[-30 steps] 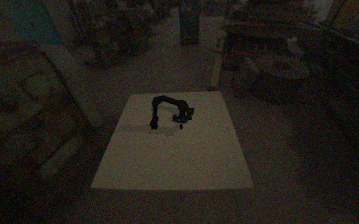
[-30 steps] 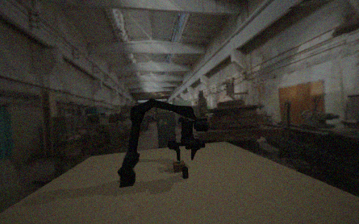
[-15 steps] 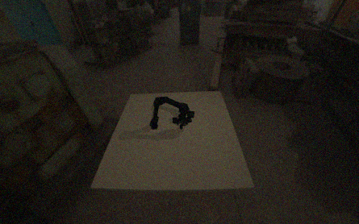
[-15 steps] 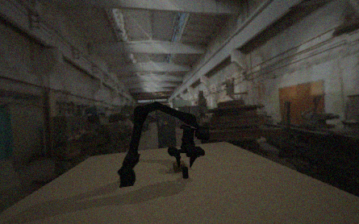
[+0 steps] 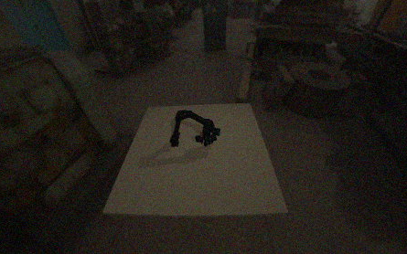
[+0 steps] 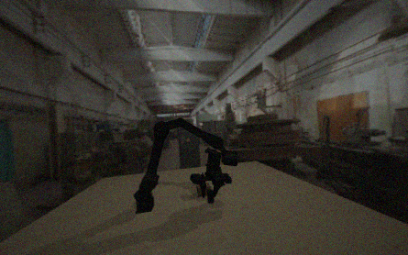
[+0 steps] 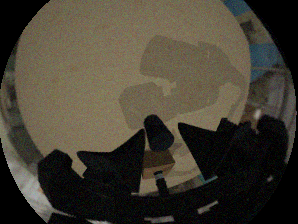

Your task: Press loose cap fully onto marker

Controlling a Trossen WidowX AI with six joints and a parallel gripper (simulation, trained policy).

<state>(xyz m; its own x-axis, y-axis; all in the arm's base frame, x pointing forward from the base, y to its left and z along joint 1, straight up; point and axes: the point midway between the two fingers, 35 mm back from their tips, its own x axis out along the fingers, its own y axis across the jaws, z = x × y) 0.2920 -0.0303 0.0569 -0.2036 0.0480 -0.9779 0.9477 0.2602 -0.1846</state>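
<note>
The dark marker is 11 cm to the left of my gripper tip, 6 cm above it and 1 cm behind it. Round my gripper tip: dark cap (1 cm ahead); then small tan holder block (11 cm to the left, 1 cm behind).
</note>
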